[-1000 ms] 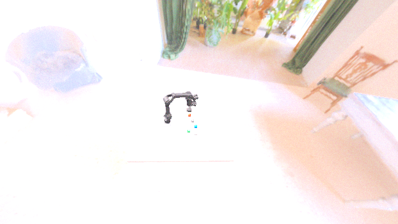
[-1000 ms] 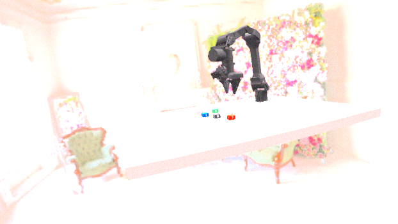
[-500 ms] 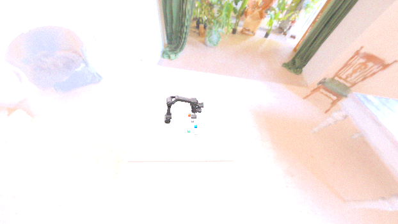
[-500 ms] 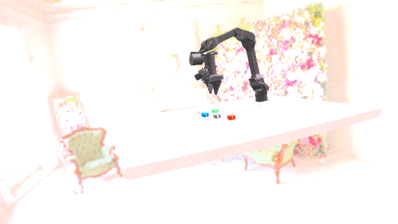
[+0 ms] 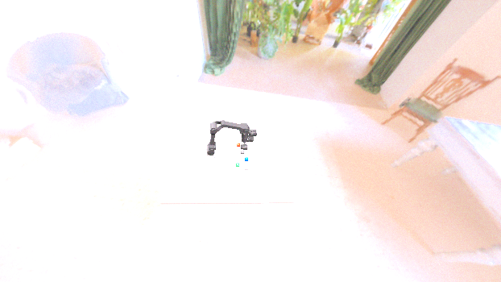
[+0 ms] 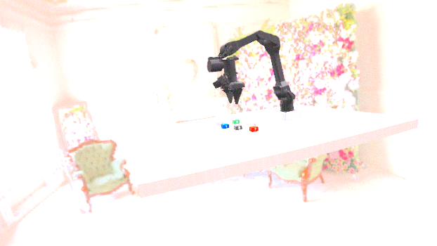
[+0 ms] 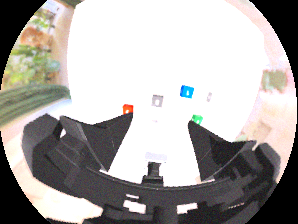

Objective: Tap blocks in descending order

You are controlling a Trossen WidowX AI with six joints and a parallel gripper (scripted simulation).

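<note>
Now: the green block 140 mm to the right of my gripper tip, 120 mm below it and 40 mm behind it. From my gripper tip the other things lie so: red block (120 mm below, 90 mm to the left, 60 mm behind); blue block (120 mm below, 70 mm to the right, 40 mm ahead).
</note>
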